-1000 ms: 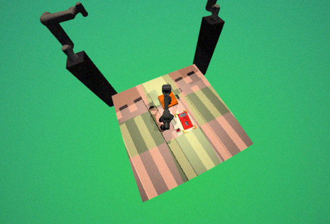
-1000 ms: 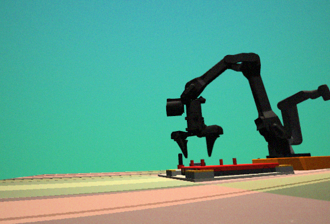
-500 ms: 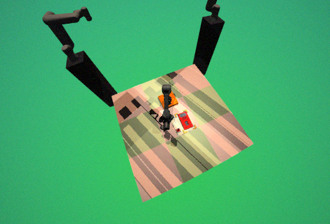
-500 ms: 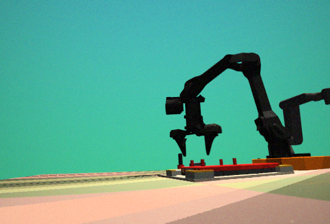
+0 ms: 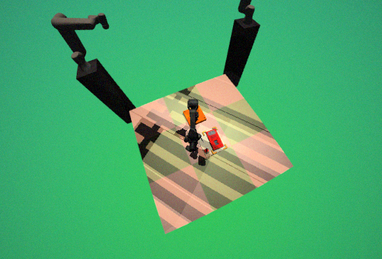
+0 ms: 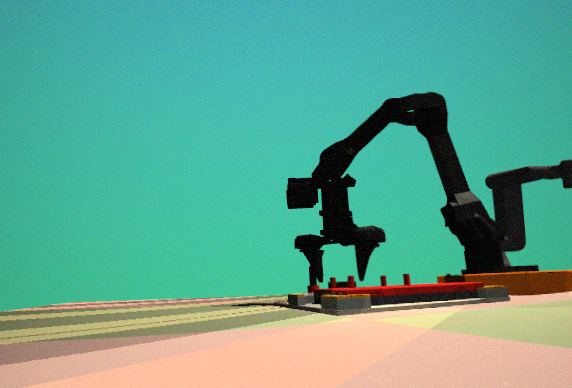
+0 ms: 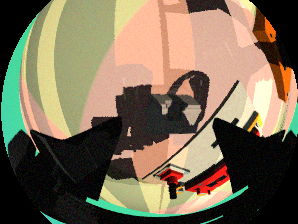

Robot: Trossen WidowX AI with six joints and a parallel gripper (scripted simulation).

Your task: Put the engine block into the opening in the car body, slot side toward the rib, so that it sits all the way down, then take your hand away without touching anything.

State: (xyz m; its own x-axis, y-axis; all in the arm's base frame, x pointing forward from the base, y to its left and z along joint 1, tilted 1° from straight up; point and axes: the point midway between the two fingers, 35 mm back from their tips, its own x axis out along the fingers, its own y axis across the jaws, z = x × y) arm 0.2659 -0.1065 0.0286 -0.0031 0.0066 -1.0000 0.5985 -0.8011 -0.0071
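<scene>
Right now my gripper tip is 10 mm past the engine block and 10 mm above it.
</scene>
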